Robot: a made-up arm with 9 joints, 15 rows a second.
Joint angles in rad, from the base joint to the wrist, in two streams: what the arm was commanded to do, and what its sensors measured. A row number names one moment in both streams.
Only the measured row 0 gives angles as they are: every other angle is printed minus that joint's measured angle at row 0.
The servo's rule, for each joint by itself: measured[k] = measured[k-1] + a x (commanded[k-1-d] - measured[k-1]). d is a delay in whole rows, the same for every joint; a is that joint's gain. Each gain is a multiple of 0.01, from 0.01 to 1. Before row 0 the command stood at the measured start. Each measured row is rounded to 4 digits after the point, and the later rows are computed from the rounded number. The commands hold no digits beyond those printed.
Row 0, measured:
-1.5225 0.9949 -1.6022 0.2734 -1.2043 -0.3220 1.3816 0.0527 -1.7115
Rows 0 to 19, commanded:
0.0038 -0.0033 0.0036 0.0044 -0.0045 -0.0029 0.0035 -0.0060 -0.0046
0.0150 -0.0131 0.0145 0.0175 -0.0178 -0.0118 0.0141 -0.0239 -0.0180
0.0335 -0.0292 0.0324 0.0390 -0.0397 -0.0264 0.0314 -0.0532 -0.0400
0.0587 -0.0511 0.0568 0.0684 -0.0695 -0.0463 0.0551 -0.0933 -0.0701
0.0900 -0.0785 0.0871 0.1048 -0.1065 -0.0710 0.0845 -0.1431 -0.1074
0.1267 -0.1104 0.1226 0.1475 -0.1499 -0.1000 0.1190 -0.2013 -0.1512
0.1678 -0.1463 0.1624 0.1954 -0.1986 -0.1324 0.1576 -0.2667 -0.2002
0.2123 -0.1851 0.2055 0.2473 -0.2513 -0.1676 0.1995 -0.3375 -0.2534
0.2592 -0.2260 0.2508 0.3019 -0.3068 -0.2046 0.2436 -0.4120 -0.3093
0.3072 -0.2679 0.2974 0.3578 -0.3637 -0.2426 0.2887 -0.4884 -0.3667
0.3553 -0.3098 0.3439 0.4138 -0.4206 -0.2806 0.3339 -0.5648 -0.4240
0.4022 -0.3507 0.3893 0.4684 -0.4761 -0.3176 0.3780 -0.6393 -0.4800
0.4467 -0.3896 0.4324 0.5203 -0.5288 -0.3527 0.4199 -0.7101 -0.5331
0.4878 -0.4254 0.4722 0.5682 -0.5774 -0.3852 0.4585 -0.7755 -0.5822
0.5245 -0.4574 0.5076 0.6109 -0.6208 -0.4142 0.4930 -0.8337 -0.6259
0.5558 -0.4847 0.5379 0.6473 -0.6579 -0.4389 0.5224 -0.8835 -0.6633
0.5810 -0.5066 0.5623 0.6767 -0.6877 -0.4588 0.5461 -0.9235 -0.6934
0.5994 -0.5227 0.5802 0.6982 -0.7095 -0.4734 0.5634 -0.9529 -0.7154
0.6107 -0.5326 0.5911 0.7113 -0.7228 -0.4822 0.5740 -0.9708 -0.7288
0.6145 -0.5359 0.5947 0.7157 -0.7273 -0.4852 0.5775 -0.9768 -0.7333
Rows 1 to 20, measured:
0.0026 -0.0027 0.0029 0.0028 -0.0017 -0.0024 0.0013 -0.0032 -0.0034
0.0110 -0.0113 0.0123 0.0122 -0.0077 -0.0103 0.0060 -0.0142 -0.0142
0.0263 -0.0262 0.0286 0.0294 -0.0195 -0.0238 0.0154 -0.0349 -0.0333
0.0483 -0.0469 0.0514 0.0544 -0.0380 -0.0427 0.0301 -0.0659 -0.0605
0.0767 -0.0731 0.0803 0.0867 -0.0633 -0.0665 0.0502 -0.1068 -0.0952
0.1107 -0.1041 0.1146 0.1256 -0.0953 -0.0946 0.0757 -0.1569 -0.1366
0.1495 -0.1391 0.1533 0.1703 -0.1335 -0.1264 0.1060 -0.2151 -0.1837
0.1922 -0.1773 0.1956 0.2196 -0.1771 -0.1610 0.1406 -0.2800 -0.2353
0.2378 -0.2177 0.2403 0.2723 -0.2251 -0.1976 0.1787 -0.3500 -0.2901
0.2850 -0.2594 0.2866 0.3270 -0.2764 -0.2354 0.2194 -0.4234 -0.3468
0.3328 -0.3012 0.3330 0.3826 -0.3298 -0.2734 0.2618 -0.4983 -0.4039
0.3800 -0.3423 0.3786 0.4375 -0.3839 -0.3105 0.3048 -0.5730 -0.4602
0.4254 -0.3816 0.4222 0.4905 -0.4375 -0.3459 0.3474 -0.6457 -0.5141
0.4678 -0.4180 0.4627 0.5402 -0.4893 -0.3789 0.3885 -0.7145 -0.5645
0.5064 -0.4507 0.4991 0.5854 -0.5380 -0.4086 0.4272 -0.7777 -0.6099
0.5400 -0.4789 0.5305 0.6250 -0.5824 -0.4341 0.4624 -0.8338 -0.6494
0.5679 -0.5019 0.5563 0.6581 -0.6214 -0.4548 0.4934 -0.8813 -0.6820
0.5893 -0.5192 0.5757 0.6838 -0.6540 -0.4704 0.5193 -0.9192 -0.7067
0.6039 -0.5303 0.5882 0.7014 -0.6795 -0.4803 0.5395 -0.9465 -0.7231
0.6111 -0.5349 0.5935 0.7106 -0.6972 -0.4844 0.5536 -0.9626 -0.7306
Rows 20 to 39, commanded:
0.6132 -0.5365 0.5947 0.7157 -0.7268 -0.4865 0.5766 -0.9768 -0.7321
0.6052 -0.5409 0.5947 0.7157 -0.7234 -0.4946 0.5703 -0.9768 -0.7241
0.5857 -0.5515 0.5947 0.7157 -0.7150 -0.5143 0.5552 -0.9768 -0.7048
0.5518 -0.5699 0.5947 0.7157 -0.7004 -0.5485 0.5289 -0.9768 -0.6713
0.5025 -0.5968 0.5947 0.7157 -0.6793 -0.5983 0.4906 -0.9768 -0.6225
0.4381 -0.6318 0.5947 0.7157 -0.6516 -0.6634 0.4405 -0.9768 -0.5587
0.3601 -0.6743 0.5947 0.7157 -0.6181 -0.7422 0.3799 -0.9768 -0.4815
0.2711 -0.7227 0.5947 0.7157 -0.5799 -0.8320 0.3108 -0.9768 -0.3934
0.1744 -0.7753 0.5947 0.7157 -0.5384 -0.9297 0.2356 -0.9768 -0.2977
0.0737 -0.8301 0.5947 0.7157 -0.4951 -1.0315 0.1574 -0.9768 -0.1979
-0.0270 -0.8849 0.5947 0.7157 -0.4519 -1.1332 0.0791 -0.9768 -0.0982
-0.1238 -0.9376 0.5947 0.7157 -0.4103 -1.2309 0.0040 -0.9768 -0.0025
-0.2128 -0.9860 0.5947 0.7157 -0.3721 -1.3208 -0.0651 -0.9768 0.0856
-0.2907 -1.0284 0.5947 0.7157 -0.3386 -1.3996 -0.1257 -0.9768 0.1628
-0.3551 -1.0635 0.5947 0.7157 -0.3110 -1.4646 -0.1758 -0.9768 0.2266
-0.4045 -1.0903 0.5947 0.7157 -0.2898 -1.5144 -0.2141 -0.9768 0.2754
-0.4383 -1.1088 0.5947 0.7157 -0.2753 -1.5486 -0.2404 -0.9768 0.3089
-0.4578 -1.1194 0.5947 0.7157 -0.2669 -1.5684 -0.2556 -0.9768 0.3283
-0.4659 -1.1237 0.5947 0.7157 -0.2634 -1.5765 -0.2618 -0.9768 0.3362
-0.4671 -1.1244 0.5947 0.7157 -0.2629 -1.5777 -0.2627 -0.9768 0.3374
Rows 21 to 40, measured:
0.6125 -0.5362 0.5945 0.7139 -0.7082 -0.4862 0.5621 -0.9701 -0.7317
0.6075 -0.5401 0.5947 0.7151 -0.7138 -0.4933 0.5651 -0.9737 -0.7261
0.5927 -0.5496 0.5947 0.7155 -0.7142 -0.5109 0.5614 -0.9753 -0.7103
0.5649 -0.5664 0.5947 0.7156 -0.7091 -0.5425 0.5494 -0.9761 -0.6814
0.5225 -0.5916 0.5947 0.7157 -0.6981 -0.5894 0.5276 -0.9765 -0.6378
0.4651 -0.6250 0.5947 0.7157 -0.6809 -0.6516 0.4954 -0.9767 -0.5793
0.3937 -0.6659 0.5947 0.7157 -0.6577 -0.7277 0.4527 -0.9768 -0.5069
0.3103 -0.7130 0.5947 0.7157 -0.6289 -0.8153 0.4002 -0.9768 -0.4229
0.2179 -0.7647 0.5947 0.7157 -0.5954 -0.9114 0.3393 -0.9768 -0.3303
0.1198 -0.8190 0.5947 0.7157 -0.5583 -1.0123 0.2720 -0.9768 -0.2323
0.0200 -0.8737 0.5947 0.7157 -0.5189 -1.1139 0.2006 -0.9768 -0.1331
-0.0778 -0.9267 0.5947 0.7157 -0.4787 -1.2122 0.1279 -0.9768 -0.0365
-0.1696 -0.9759 0.5947 0.7157 -0.4393 -1.3034 0.0565 -0.9768 0.0539
-0.2519 -1.0195 0.5947 0.7157 -0.4020 -1.3842 -0.0109 -0.9768 0.1345
-0.3221 -1.0560 0.5947 0.7157 -0.3683 -1.4517 -0.0719 -0.9768 0.2027
-0.3781 -1.0845 0.5947 0.7157 -0.3393 -1.5044 -0.1245 -0.9768 0.2565
-0.4190 -1.1047 0.5947 0.7157 -0.3156 -1.5415 -0.1674 -0.9768 0.2953
-0.4454 -1.1169 0.5947 0.7157 -0.2976 -1.5641 -0.2000 -0.9768 0.3197
-0.4593 -1.1225 0.5947 0.7157 -0.2849 -1.5745 -0.2229 -0.9768 0.3319
-0.4646 -1.1241 0.5947 0.7157 -0.2768 -1.5772 -0.2376 -0.9768 0.3360

